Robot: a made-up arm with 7 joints.
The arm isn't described. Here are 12 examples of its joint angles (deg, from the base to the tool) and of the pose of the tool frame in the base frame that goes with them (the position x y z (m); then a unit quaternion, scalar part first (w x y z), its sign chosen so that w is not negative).
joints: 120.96 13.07 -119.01 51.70 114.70 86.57 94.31
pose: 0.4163 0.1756 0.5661 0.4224 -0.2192 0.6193 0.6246
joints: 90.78 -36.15 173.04 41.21 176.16 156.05 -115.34
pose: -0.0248 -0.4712 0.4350 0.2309 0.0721 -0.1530 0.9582
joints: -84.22 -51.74 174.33 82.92 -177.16 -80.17 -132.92
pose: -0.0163 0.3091 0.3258 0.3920 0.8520 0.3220 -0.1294
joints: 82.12 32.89 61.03 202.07 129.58 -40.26 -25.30
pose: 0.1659 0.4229 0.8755 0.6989 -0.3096 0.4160 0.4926
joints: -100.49 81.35 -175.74 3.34 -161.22 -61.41 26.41
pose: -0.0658 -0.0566 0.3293 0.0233 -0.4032 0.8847 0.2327
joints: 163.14 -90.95 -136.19 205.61 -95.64 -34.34 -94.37
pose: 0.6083 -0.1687 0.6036 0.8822 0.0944 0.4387 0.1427
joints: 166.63 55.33 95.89 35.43 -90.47 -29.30 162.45
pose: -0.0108 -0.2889 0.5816 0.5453 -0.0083 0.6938 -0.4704
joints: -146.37 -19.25 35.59 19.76 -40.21 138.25 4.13
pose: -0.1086 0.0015 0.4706 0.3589 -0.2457 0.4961 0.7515
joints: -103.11 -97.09 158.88 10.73 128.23 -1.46 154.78
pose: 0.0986 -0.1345 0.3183 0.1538 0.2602 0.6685 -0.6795
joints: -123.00 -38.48 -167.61 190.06 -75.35 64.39 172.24
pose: 0.3143 0.3067 1.0299 0.7319 -0.1861 0.6219 -0.2073
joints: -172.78 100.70 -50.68 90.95 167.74 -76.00 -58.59
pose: -0.2344 0.1951 0.1988 0.0928 -0.6055 -0.2182 -0.7597
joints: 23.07 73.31 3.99 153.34 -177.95 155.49 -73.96
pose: 0.5344 0.2156 0.6273 0.7906 0.3803 -0.2718 -0.3957
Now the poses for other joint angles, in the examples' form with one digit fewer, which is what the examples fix.
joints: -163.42 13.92 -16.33 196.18 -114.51 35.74 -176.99
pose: -0.024 -0.061 1.165 0.781 -0.121 0.262 0.553
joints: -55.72 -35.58 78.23 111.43 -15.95 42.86 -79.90
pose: 0.238 0.456 0.886 0.604 0.295 0.666 0.322
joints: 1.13 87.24 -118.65 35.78 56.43 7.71 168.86
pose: 0.025 -0.312 0.638 0.083 0.602 0.287 -0.740
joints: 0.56 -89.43 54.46 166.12 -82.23 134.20 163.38
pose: -0.608 -0.061 0.567 0.863 0.199 0.443 -0.138
